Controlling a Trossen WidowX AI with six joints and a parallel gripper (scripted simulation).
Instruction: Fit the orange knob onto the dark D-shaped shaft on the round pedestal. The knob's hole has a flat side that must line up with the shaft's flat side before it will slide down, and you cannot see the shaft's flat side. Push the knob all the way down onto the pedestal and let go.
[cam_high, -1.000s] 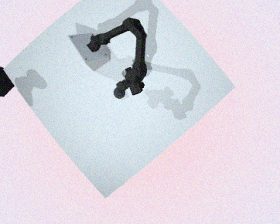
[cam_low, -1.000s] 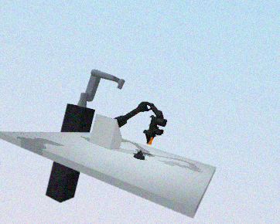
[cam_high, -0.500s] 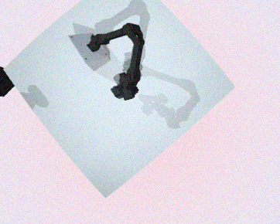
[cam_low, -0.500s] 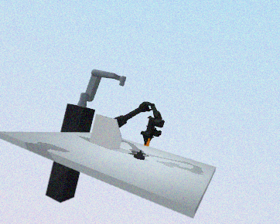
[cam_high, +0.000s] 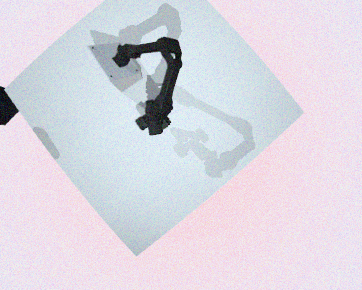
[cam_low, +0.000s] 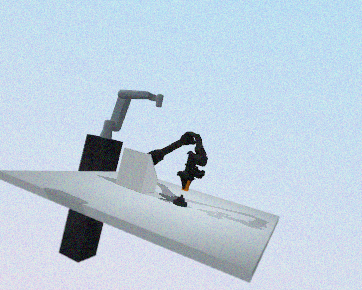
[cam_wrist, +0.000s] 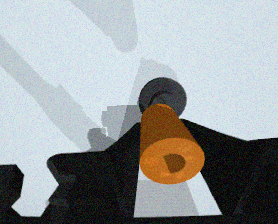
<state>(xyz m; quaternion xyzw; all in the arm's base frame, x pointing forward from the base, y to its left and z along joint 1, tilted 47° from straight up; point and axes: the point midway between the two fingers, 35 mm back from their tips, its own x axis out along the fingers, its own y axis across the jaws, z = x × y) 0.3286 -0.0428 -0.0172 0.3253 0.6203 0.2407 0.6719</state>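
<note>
The dark round pedestal is 70 mm below my gripper tip and 20 mm to the right of it. Round my gripper tip: orange knob (20 mm above).
</note>
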